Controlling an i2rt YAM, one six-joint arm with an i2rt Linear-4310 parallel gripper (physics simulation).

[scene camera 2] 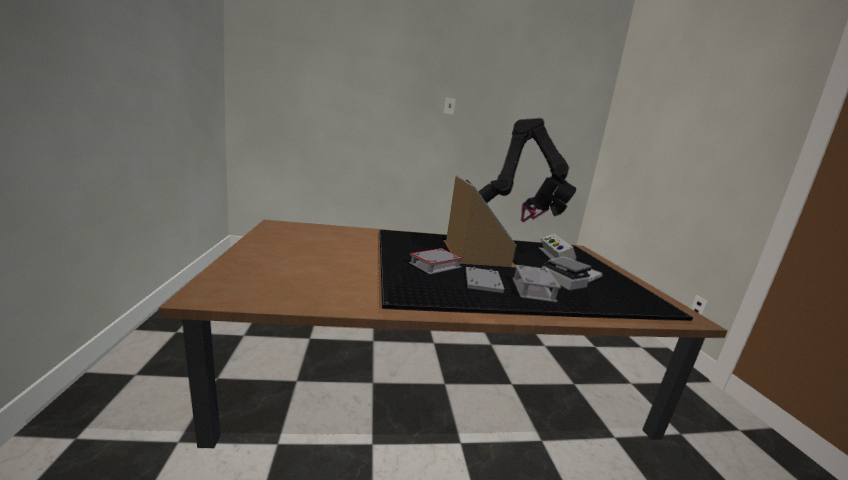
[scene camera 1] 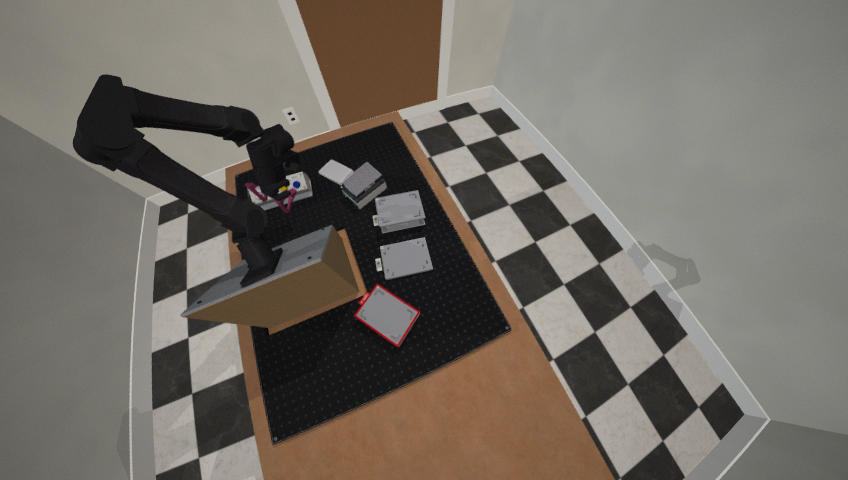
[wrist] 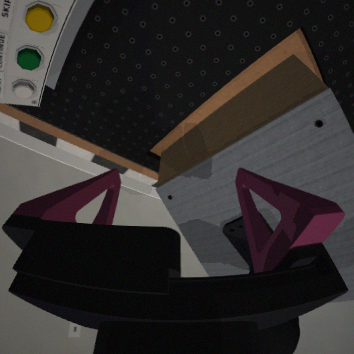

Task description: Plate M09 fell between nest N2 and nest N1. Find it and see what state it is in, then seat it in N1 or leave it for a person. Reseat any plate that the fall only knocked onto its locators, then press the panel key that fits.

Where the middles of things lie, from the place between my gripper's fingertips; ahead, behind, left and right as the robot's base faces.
The station N2 (scene camera 1: pixel 405 258) lies 31 cm to the right of my hand, 28 cm ahead of it and 15 cm below it.
